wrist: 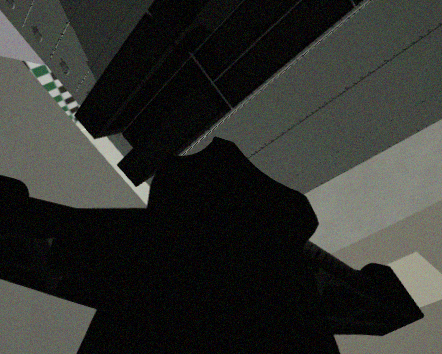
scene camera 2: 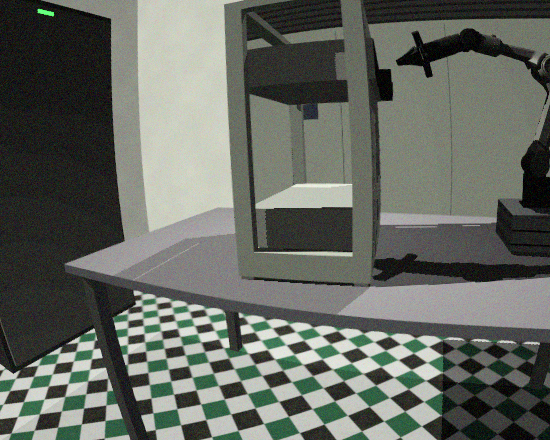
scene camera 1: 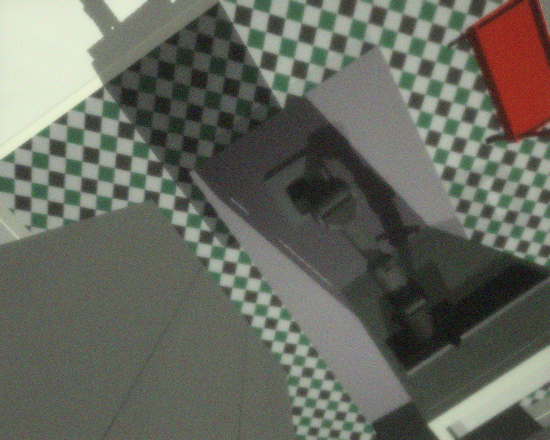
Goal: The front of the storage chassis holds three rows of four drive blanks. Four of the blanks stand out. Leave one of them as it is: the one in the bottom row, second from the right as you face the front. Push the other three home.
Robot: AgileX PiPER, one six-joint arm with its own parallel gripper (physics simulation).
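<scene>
The storage chassis is the dark box high in the grey rack. A dark blank stands out from its front in scene camera 2. In the wrist view the dark front runs diagonally, with thin seams between blanks, and a small block end juts out at its lower left. Which row it belongs to cannot be told, and the other blanks that stand out cannot be separated. My gripper is shut, its tips together. It is in front of the chassis, apart from the blank and slightly higher.
The open rack stands on the purple-grey table and holds a lower box. A grey rack panel borders the dark front in the wrist view. A black cabinet is at the left and a red object at upper right.
</scene>
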